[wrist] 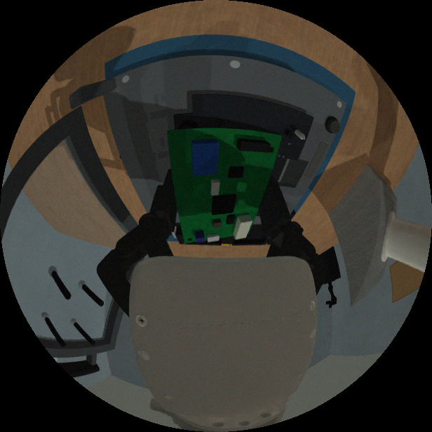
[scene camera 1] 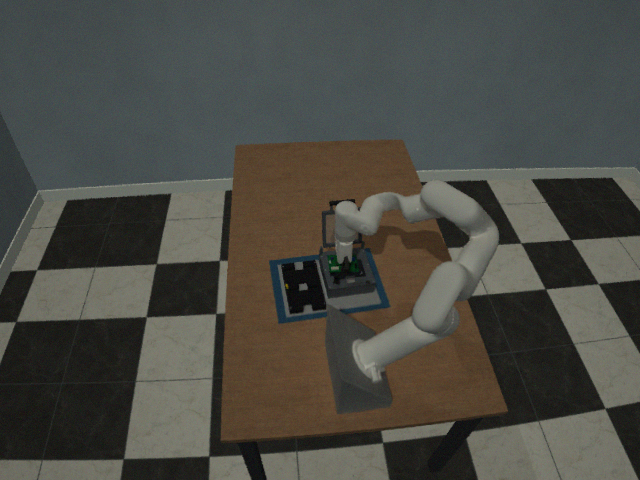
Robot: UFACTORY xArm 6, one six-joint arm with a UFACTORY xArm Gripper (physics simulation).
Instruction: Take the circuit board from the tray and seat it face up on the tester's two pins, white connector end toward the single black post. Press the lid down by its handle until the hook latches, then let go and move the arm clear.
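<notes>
The green circuit board is face up between the two fingers of my gripper. The gripper is shut on its side edges. The board is over the grey tester; how high it sits cannot be told. In the wrist view its white connector is at the lower right end, toward the palm. A round black post stands at the tester's right edge. The lid stands open, its dark handle at the far end. The two pins cannot be made out.
The black tray lies left of the tester on a blue-bordered mat, with a small yellow part at its left side. The arm's grey base block stands near the table's front. The wooden table surrounds the mat.
</notes>
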